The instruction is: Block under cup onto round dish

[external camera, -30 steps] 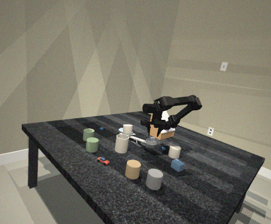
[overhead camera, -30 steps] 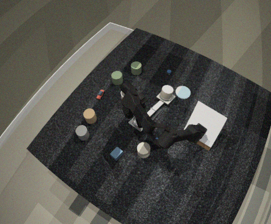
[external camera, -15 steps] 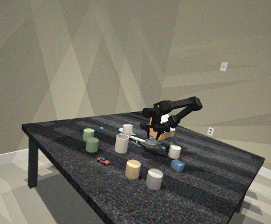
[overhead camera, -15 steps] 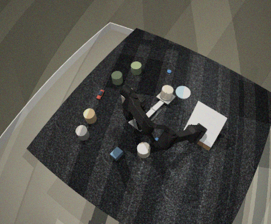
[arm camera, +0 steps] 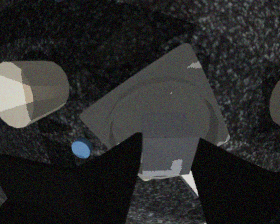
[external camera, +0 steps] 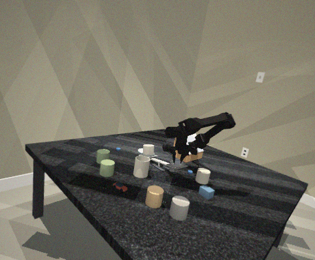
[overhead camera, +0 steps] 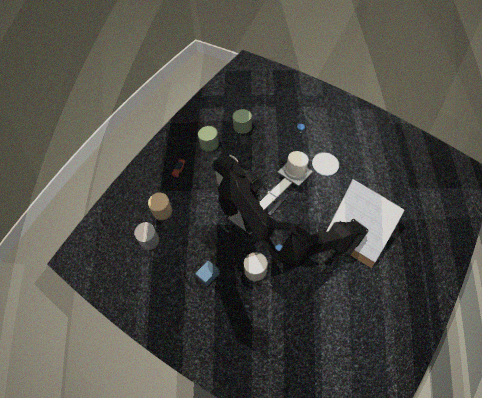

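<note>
Right now the round pale-blue dish is 6 cm behind my gripper tip, 36 cm to the right of it and 8 cm below it. Round my gripper tip: blue block 1 cm behind, 21 cm to the left, 6 cm below; then orange cylinder 28 cm ahead, 16 cm to the left, 4 cm below; then grey block 1 cm above.
</note>
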